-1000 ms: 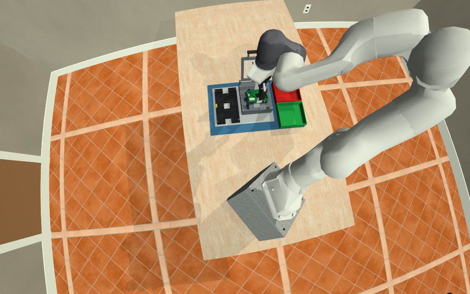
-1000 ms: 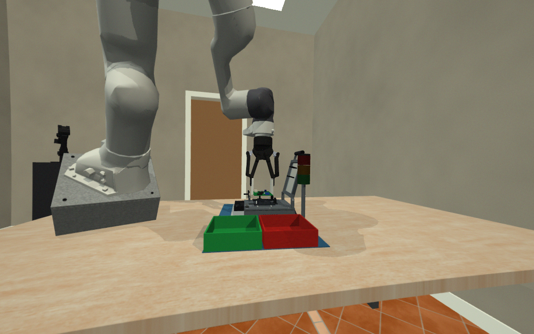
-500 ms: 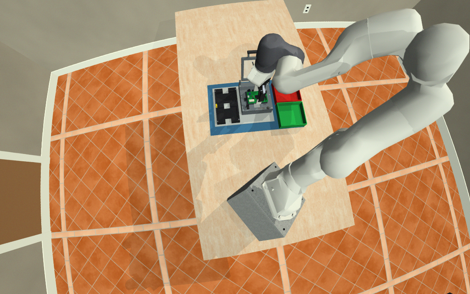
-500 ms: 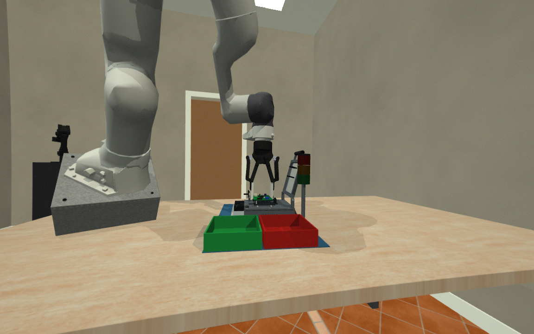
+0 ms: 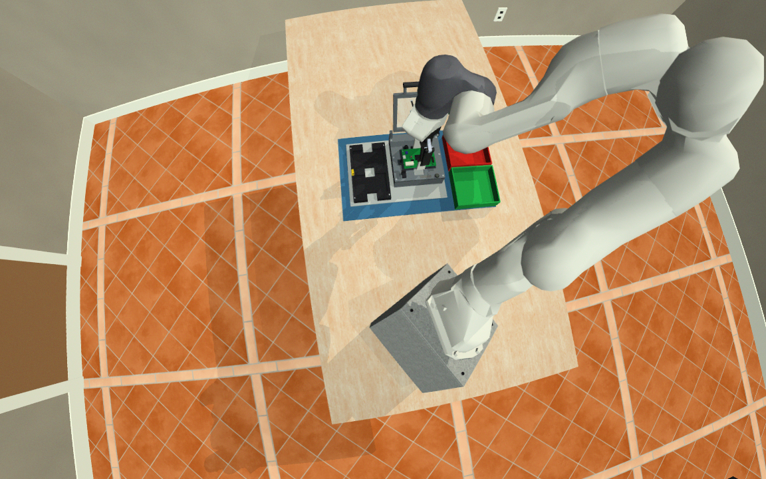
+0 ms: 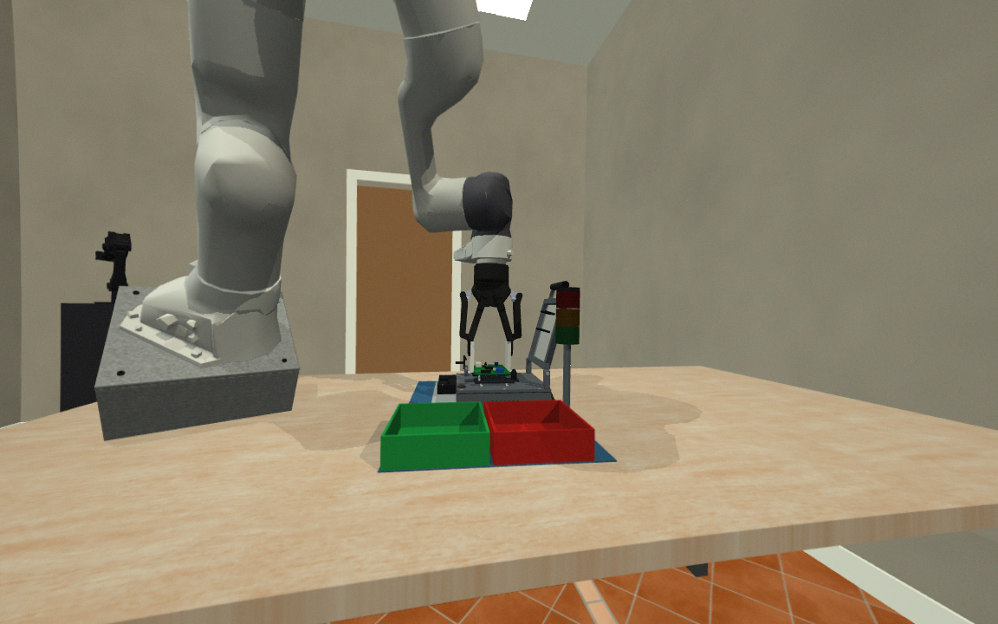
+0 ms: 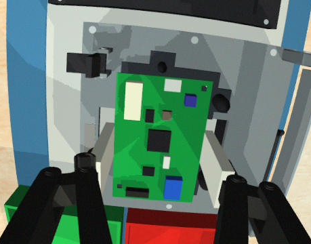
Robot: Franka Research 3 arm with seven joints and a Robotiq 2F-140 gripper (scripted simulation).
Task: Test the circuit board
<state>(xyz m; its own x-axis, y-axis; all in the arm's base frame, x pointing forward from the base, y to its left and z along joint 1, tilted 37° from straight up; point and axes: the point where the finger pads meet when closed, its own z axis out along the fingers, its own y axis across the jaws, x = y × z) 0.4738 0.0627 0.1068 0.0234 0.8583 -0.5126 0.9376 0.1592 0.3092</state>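
Right now the green circuit board is 2 cm below my hand. From my hand the other things lie so: latch hook: 6 cm to the left, 5 cm behind, 2 cm below; then tester plate: 4 cm below, 1 cm to the left, 1 cm ahead; then tester lid: 13 cm ahead, 8 cm above.
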